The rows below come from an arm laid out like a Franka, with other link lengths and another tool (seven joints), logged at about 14 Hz.
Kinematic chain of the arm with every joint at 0, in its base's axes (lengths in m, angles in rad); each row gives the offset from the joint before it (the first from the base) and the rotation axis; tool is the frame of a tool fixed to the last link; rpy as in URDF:
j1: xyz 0 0 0.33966 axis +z
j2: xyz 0 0 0 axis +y
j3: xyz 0 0 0.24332 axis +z
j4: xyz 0.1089 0 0 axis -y
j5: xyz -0.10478 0 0.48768 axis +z
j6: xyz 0 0 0 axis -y
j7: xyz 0.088 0 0 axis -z
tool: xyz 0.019 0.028 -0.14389 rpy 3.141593 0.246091 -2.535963
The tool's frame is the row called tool.
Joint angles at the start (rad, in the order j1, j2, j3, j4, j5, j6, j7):
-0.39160, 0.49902, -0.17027, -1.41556, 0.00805, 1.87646, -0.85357
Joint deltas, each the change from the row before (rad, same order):
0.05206, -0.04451, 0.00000, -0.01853, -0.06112, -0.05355, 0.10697
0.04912, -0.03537, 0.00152, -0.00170, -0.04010, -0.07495, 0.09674
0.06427, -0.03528, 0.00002, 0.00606, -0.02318, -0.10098, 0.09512
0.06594, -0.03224, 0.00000, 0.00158, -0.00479, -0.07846, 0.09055
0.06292, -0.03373, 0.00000, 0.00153, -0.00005, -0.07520, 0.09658
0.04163, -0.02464, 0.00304, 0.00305, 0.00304, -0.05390, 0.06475
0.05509, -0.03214, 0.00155, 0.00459, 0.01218, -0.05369, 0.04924
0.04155, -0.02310, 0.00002, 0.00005, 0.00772, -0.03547, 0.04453
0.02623, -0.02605, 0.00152, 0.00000, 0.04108, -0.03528, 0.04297
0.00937, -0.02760, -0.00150, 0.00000, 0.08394, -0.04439, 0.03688
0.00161, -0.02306, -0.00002, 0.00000, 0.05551, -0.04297, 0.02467
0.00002, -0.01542, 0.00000, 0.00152, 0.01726, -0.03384, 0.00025
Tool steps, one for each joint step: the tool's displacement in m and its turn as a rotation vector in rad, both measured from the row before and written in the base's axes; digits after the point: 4 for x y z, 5 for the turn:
0.0089, 0.0328, 0.0185, -0.03983, 0.04409, -0.04160
0.0069, 0.0337, 0.0197, -0.02441, 0.04383, -0.04401
0.0062, 0.0458, 0.0226, -0.01197, 0.05219, -0.03916
0.0059, 0.0481, 0.0195, -0.00743, 0.03231, -0.03427
0.0019, 0.0460, 0.0206, -0.01086, 0.02656, -0.04265
-0.0010, 0.0326, 0.0160, -0.00598, 0.01694, -0.02647
-0.0024, 0.0425, 0.0223, 0.00480, 0.00842, 0.00024
-0.0034, 0.0304, 0.0142, -0.00116, 0.00629, -0.00631
-0.0054, 0.0258, 0.0165, 0.03251, 0.00115, -0.01985
-0.0085, 0.0192, 0.0184, 0.07730, 0.00851, -0.03282
-0.0092, 0.0104, 0.0153, 0.05257, 0.01643, -0.02156
-0.0079, 0.0033, 0.0104, 0.02102, 0.01534, 0.00207

